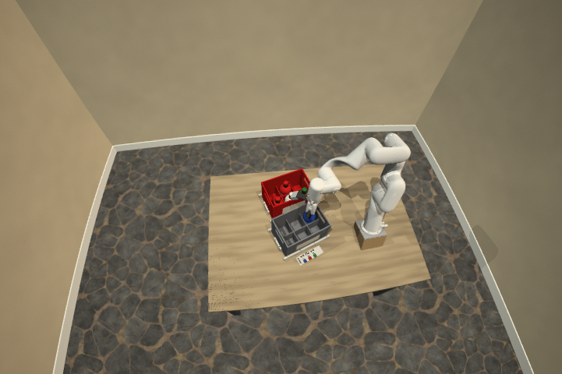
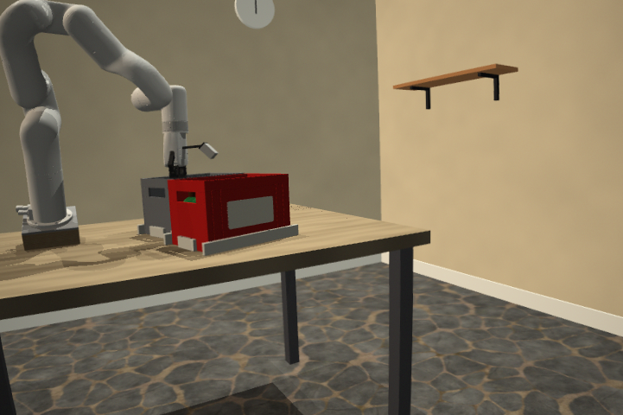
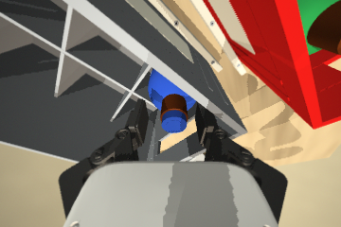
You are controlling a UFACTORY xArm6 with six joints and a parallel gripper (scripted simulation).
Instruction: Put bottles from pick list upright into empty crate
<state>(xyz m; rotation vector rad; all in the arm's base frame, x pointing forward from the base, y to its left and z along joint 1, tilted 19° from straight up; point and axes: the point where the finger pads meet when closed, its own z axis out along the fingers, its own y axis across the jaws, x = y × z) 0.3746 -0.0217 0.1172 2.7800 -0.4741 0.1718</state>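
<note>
Right now the blue bottle is 7 cm below my hand. Also, from my hand: green-label bottle 14 cm to the right, 7 cm below, 3 cm ahead; white-label bottle 11 cm to the right, 11 cm ahead, 7 cm below; grey crate 8 cm to the left, 7 cm below, 5 cm ahead.
</note>
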